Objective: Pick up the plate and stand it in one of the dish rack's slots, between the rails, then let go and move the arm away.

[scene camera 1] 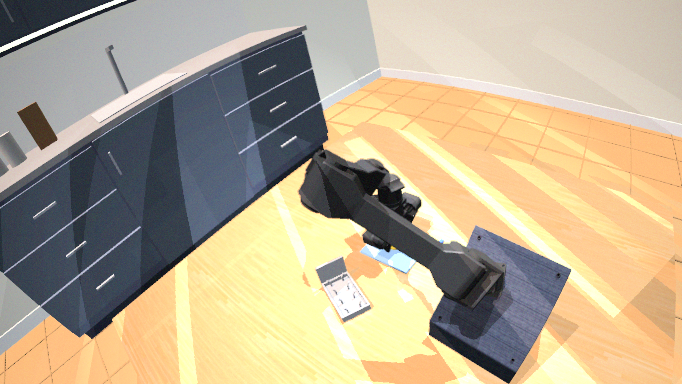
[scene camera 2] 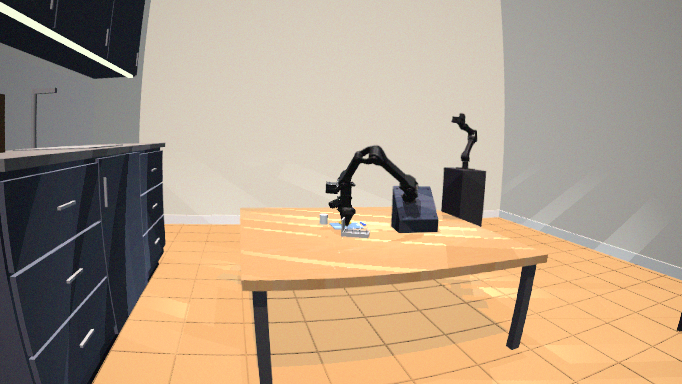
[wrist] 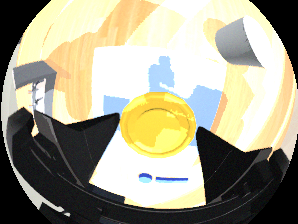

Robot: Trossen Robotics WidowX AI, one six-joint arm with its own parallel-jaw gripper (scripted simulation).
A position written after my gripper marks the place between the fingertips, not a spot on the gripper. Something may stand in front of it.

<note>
My gripper (scene camera 1: 396,242) is open and holds nothing. I also see a grey dish rack (scene camera 1: 348,300), a yellow plate (wrist: 157,124), a cup (wrist: 238,43) and a light blue mat (scene camera 1: 395,259).
The grey dish rack also shows in the wrist view (wrist: 42,77). My gripper shows as well in the wrist view (wrist: 159,124). The light blue mat shows as well in the wrist view (wrist: 119,74).
</note>
